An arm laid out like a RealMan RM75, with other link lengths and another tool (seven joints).
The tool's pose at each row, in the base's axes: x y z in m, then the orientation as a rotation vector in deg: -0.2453, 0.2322, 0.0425, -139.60, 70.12, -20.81; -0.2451, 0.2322, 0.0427, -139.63, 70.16, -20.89; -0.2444, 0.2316, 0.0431, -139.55, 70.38, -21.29; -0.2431, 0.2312, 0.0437, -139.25, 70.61, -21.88; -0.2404, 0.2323, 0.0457, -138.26, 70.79, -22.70; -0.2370, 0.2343, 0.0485, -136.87, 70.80, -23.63; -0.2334, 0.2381, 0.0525, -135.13, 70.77, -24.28; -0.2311, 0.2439, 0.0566, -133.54, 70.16, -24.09; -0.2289, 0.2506, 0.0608, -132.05, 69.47, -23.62; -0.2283, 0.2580, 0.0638, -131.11, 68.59, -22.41; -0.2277, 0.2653, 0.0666, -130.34, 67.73, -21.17; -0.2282, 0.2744, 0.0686, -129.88, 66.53, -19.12; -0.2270, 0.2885, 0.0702, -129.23, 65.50, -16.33; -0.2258, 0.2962, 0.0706, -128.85, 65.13, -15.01; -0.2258, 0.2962, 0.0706, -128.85, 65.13, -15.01; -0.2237, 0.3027, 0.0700, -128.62, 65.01, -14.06
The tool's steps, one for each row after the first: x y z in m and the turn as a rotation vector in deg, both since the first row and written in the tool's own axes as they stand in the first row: 0.0001, -0.0002, -0.0001, -0.02, 0.07, 0.00; 0.0010, -0.0006, -0.0003, 0.03, 0.39, 0.09; 0.0022, -0.0016, -0.0004, 0.29, 0.78, 0.26; 0.0030, -0.0050, -0.0009, 1.19, 1.15, 0.64; 0.0035, -0.0097, -0.0016, 2.50, 1.46, 1.08; 0.0028, -0.0161, -0.0029, 4.05, 1.49, 1.69; -0.0004, -0.0228, -0.0043, 5.58, 0.81, 2.04; -0.0043, -0.0299, -0.0057, 7.00, -0.07, 2.35; -0.0097, -0.0357, -0.0065, 7.91, -1.41, 2.43; -0.0151, -0.0413, -0.0071, 8.65, -2.72, 2.45; -0.0227, -0.0468, -0.0070, 9.10, -4.64, 2.26; -0.0333, -0.0560, -0.0048, 9.42, -7.08, 2.37; -0.0388, -0.0613, -0.0030, 9.56, -8.21, 2.52; -0.0388, -0.0613, -0.0030, 9.56, -8.21, 2.52; -0.0428, -0.0660, -0.0002, 9.56, -8.97, 2.70
